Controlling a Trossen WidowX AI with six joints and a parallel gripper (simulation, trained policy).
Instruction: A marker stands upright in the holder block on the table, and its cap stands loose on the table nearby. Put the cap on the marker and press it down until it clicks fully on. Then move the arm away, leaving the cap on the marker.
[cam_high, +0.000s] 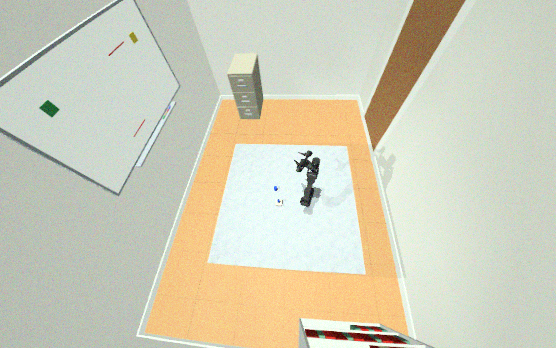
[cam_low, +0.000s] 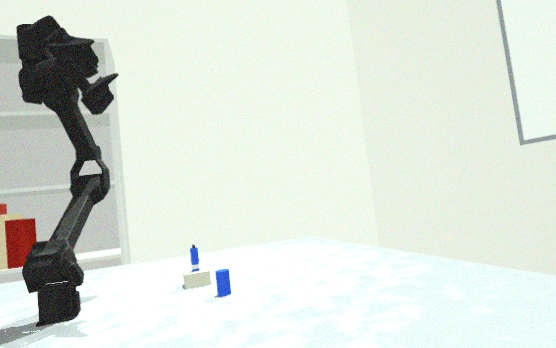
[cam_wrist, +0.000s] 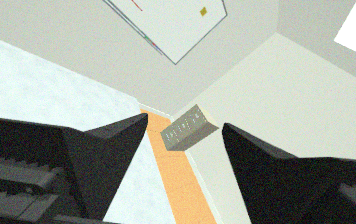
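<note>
Right now the blue cap is 460 mm below my gripper tip, 190 mm ahead of it and 70 mm to the left of it. The rest, counted from my gripper tip: cream holder block 470 mm below, 220 mm to the left, 140 mm ahead.
</note>
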